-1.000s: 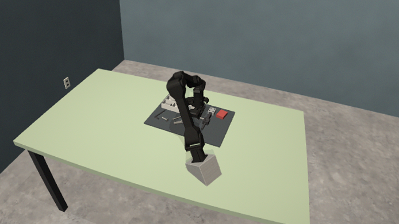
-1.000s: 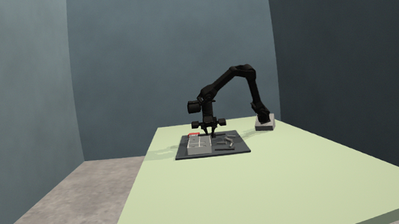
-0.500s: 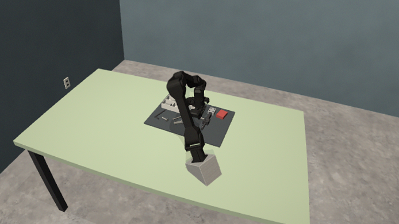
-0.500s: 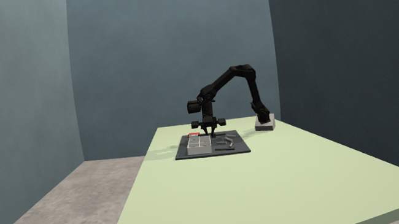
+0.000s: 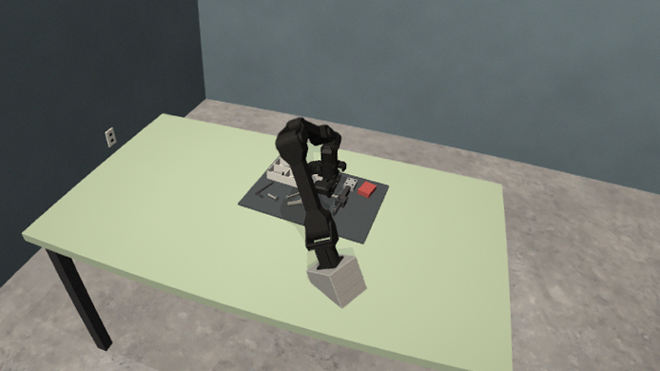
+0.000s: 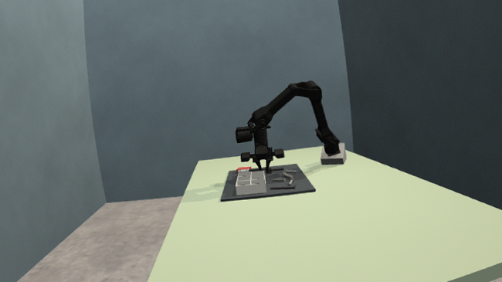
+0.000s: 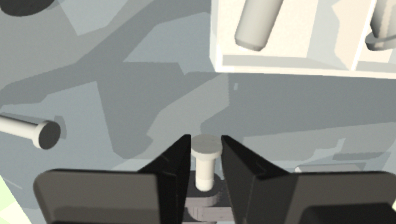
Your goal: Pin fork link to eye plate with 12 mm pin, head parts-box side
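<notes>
Now: hand 50 mm to the left of the eye plate, 30 mm above it and 20 mm short of it. From my hand the other things lie so: red block 110 mm to the right, 100 mm ahead, 30 mm below; then white parts box 150 mm to the left, 40 mm ahead, 30 mm below; then mat 50 mm to the left, 50 mm below.
</notes>
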